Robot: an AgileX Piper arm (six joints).
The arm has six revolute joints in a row. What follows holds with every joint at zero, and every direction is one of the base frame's.
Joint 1 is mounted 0.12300 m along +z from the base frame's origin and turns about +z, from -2.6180 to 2.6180 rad.
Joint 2 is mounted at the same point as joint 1 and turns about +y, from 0.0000 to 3.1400 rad.
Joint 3 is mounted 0.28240 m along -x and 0.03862 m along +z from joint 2 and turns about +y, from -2.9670 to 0.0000 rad.
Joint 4 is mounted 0.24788 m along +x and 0.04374 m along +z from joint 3 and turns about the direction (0.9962, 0, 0.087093), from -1.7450 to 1.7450 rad.
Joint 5 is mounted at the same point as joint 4 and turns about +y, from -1.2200 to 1.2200 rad.
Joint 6 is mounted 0.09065 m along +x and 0.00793 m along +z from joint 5 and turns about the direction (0.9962, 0, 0.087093), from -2.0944 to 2.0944 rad.
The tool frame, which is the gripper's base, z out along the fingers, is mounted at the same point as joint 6; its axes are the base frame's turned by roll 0.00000, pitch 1.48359 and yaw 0.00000 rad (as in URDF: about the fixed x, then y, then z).
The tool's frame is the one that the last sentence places.
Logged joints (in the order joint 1, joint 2, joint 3, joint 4, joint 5, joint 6), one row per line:
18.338, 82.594, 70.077, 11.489, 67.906, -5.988
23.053, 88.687, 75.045, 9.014, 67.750, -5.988
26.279, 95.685, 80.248, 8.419, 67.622, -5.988
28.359, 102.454, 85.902, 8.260, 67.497, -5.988
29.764, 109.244, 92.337, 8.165, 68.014, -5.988
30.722, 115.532, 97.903, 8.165, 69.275, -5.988
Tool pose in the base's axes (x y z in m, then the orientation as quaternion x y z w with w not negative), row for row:
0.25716, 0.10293, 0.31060, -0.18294, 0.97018, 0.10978, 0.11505
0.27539, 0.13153, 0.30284, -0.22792, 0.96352, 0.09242, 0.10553
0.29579, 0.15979, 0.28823, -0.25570, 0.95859, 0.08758, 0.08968
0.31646, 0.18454, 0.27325, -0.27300, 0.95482, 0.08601, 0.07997
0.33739, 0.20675, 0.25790, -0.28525, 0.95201, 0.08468, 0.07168
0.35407, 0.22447, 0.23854, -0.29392, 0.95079, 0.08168, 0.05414
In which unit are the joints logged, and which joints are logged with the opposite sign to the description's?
The joints are logged in degrees. Opposite sign: joint 3.
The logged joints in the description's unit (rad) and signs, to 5 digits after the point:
0.32006, 1.44154, -1.22307, 0.20052, 1.18518, -0.10451
0.40235, 1.54788, -1.30978, 0.15732, 1.18246, -0.10451
0.45866, 1.67002, -1.40059, 0.14694, 1.18023, -0.10451
0.49496, 1.78816, -1.49927, 0.14416, 1.17804, -0.10451
0.51948, 1.90667, -1.61158, 0.14251, 1.18707, -0.10451
0.53620, 2.01641, -1.70873, 0.14251, 1.20908, -0.10451

